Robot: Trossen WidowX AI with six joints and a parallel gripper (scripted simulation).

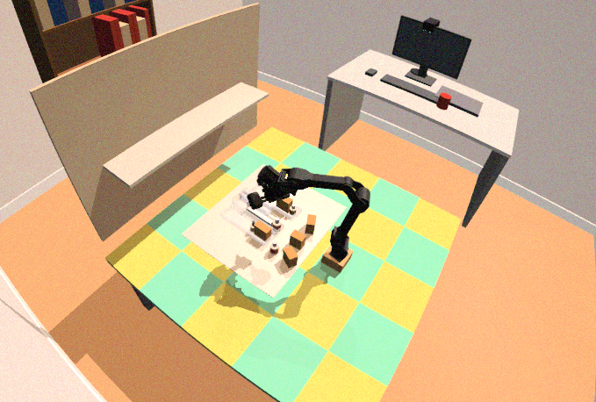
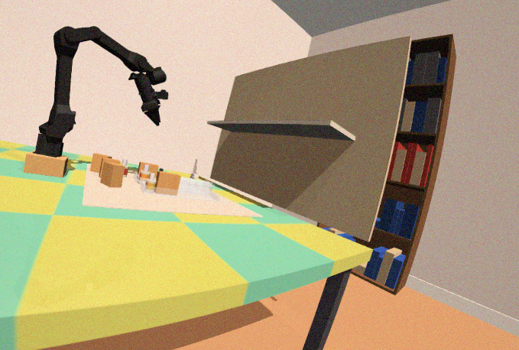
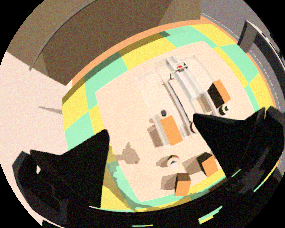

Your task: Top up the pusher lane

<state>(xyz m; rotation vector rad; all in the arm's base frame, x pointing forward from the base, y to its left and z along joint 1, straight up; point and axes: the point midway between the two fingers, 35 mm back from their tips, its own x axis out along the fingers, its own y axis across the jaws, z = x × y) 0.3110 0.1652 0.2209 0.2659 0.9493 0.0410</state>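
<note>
Now: gripper tip 250 mm above the cream mat, 100 mm to the left of it and 50 mm short of it. Also, from my gripper tip: clear lane rack (230 mm below, 130 mm ahead, 110 mm to the right); then shelf (490 mm ahead, 120 mm above, 20 mm to the right).
</note>
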